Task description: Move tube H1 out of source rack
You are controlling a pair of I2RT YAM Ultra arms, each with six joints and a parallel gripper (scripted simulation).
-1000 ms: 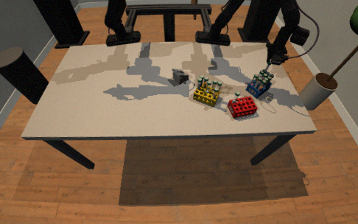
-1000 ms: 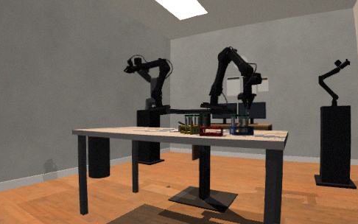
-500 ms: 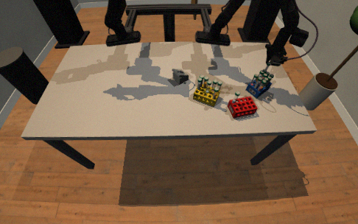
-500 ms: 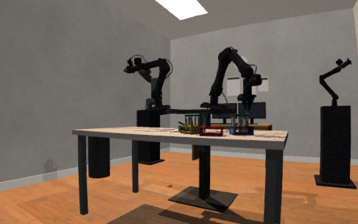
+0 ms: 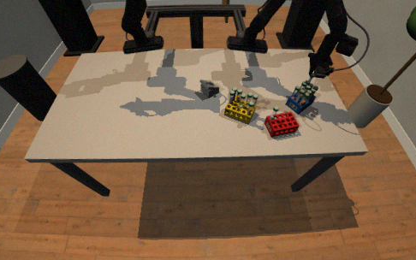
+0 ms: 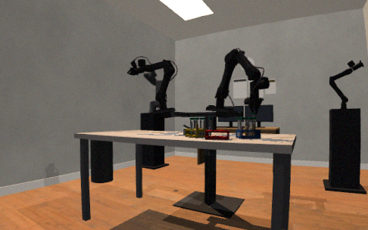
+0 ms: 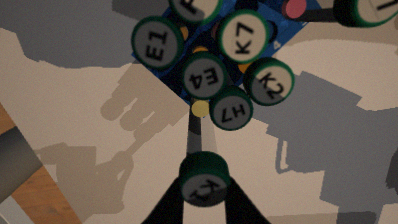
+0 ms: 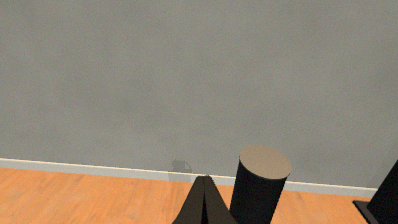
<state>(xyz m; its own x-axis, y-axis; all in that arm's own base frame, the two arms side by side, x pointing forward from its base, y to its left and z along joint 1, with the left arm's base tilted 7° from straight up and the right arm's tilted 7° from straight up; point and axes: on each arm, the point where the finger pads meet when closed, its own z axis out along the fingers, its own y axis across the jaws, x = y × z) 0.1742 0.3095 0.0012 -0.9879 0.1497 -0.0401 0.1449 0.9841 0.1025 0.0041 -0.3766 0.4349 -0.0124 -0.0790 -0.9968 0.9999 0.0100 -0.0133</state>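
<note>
My left gripper is now 13 cm above the blue rack RA, 6 cm short of it and 3 cm to the left of it. Also, from my left hand: red rack QR: 21 cm ahead, 17 cm to the right, 13 cm below; tube: 22 cm to the right, 20 cm ahead, 9 cm below; yellow rack RB: 35 cm to the right, 13 cm below, 13 cm ahead.
</note>
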